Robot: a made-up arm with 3 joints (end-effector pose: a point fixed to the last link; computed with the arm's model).
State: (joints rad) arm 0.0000 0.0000 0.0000
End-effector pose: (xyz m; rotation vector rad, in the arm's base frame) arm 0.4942 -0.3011 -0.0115 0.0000 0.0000 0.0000
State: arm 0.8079 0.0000 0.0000
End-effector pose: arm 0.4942 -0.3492 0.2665 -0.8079 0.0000 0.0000
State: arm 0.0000 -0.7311 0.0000
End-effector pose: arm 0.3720 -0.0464 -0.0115 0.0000 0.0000 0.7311
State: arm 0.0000 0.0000 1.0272
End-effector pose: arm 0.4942 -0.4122 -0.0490 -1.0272 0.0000 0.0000
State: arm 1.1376 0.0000 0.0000
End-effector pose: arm 0.4942 -0.3037 0.3751 -1.1376 0.0000 0.0000
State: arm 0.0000 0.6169 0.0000
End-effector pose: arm 0.4403 -0.5349 -0.0115 0.0000 0.0000 -0.6169
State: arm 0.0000 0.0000 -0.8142
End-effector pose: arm 0.4942 -0.2710 0.0781 0.8142 0.0000 0.0000
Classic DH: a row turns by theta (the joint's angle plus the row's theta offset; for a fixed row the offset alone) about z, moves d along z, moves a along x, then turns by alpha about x. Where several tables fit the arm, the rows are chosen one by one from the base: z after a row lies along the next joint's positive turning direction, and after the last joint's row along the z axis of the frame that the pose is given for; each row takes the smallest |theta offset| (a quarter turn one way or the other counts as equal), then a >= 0, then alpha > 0; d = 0 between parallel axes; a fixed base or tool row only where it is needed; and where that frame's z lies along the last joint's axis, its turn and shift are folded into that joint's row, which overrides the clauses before.
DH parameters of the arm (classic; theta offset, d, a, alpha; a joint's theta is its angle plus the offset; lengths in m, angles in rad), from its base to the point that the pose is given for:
base (fixed): -1.5708 0.1838 0 1.5708
joint 1: 0 -0.1003 0.3334 1.5708
joint 2: 0 0.1156 0.0565 -1.5708
joint 3: 0 -0.3939 -0.0888 -1.5708
tool (fixed): 1.5708 -0.0797 0 0

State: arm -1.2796 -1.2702 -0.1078
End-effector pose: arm 0.1784 0.1932 0.1831 1.1840 -0.7546 1.1371
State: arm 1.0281 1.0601 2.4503
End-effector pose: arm 0.1395 -0.4889 0.7799 2.4511 -0.9509 1.1038
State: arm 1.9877 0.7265 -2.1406
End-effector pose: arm 0.3700 0.2542 0.7525 0.1461 -0.6405 0.3444
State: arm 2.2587 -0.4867 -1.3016
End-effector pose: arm 0.4279 0.0305 0.3015 -0.9375 0.4944 -0.1051
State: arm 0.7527 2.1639 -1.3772
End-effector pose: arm -0.0877 -0.5275 0.6179 0.3572 -1.9122 -1.0592
